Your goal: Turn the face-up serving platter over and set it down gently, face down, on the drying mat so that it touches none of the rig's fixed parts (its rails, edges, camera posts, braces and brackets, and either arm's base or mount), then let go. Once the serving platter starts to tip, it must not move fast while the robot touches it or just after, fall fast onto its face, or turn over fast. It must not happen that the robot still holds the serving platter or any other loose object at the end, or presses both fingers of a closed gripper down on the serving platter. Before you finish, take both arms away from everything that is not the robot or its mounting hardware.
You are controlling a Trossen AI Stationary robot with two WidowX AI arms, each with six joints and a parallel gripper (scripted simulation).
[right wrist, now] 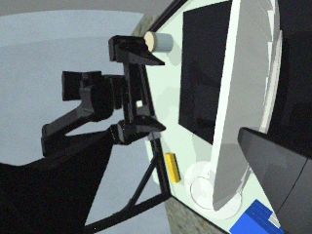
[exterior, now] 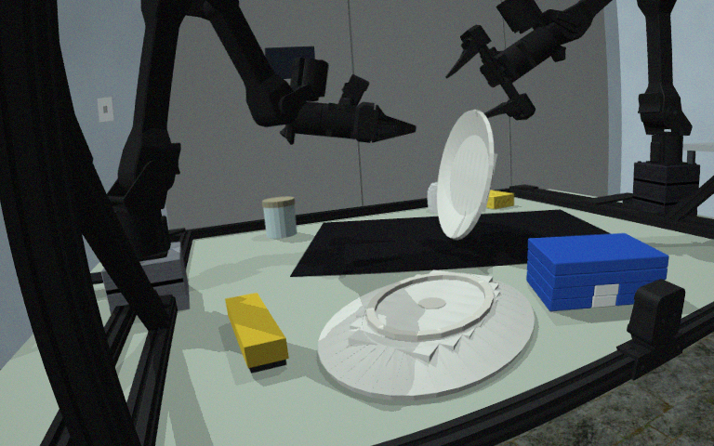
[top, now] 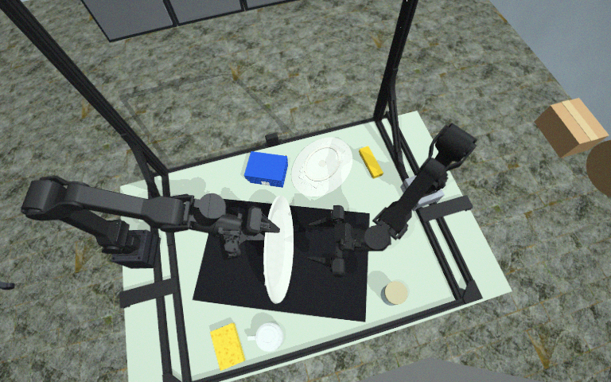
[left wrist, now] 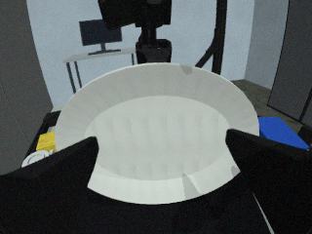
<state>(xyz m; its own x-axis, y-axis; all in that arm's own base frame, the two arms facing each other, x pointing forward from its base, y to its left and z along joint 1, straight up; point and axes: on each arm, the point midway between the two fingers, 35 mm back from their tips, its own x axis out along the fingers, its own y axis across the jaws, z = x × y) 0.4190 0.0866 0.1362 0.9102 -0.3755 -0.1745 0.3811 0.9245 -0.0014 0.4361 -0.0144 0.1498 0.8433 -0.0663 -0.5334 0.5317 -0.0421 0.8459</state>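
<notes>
My right gripper is now 150 mm above the white oval serving platter, 20 mm to the right of it and 10 mm short of it. The rest, counted from my right hand: black drying mat 270 mm below, 40 mm to the left, 10 mm ahead; white mug 240 mm ahead, 230 mm below, 60 mm to the right; blue box 310 mm behind, 240 mm below, 40 mm to the left.
The white oval serving platter is 40 mm behind my left hand, 130 mm to the right of it and 90 mm below it. Also, from my left hand: tan-lidded jar: 170 mm ahead, 190 mm to the left, 160 mm below; then black drying mat: 30 mm behind, 110 mm to the right, 210 mm below; then white mug: 200 mm ahead, 210 mm to the right, 170 mm below.
</notes>
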